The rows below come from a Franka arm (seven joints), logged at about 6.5 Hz.
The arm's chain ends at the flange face. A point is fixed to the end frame.
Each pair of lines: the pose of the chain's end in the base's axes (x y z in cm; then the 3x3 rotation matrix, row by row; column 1 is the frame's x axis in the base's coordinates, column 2 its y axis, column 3 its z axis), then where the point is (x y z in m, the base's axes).
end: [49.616 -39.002 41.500], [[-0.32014 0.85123 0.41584], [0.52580 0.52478 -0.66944], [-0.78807 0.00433 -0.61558]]
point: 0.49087 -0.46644 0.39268
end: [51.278 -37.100 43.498], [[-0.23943 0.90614 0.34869], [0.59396 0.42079 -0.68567], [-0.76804 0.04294 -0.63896]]
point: 0.49914 -0.44521 0.40905
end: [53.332 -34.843 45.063], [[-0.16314 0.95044 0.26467], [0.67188 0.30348 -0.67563], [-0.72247 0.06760 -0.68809]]
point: 0.51084 -0.41840 0.41956
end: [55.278 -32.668 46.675], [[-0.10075 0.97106 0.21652], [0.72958 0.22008 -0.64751], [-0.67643 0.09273 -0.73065]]
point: 0.52506 -0.39236 0.43093
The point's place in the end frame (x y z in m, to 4 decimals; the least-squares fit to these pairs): -0.0209 -0.0447 0.0627
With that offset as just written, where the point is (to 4 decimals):
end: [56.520 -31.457 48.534], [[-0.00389 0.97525 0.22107], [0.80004 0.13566 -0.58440], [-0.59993 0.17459 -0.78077]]
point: 0.5355 -0.3740 0.4411
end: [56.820 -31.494 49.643], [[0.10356 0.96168 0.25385], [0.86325 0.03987 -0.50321], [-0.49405 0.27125 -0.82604]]
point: 0.5390 -0.3663 0.4428
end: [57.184 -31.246 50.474], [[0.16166 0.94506 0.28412], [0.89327 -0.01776 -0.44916], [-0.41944 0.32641 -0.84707]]
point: 0.5440 -0.3585 0.4458
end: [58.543 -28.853 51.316], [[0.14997 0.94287 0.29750], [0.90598 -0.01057 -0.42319], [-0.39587 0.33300 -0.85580]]
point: 0.5588 -0.3335 0.4529
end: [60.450 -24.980 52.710], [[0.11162 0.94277 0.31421], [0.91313 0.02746 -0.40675], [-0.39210 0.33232 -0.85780]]
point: 0.5797 -0.2956 0.4667
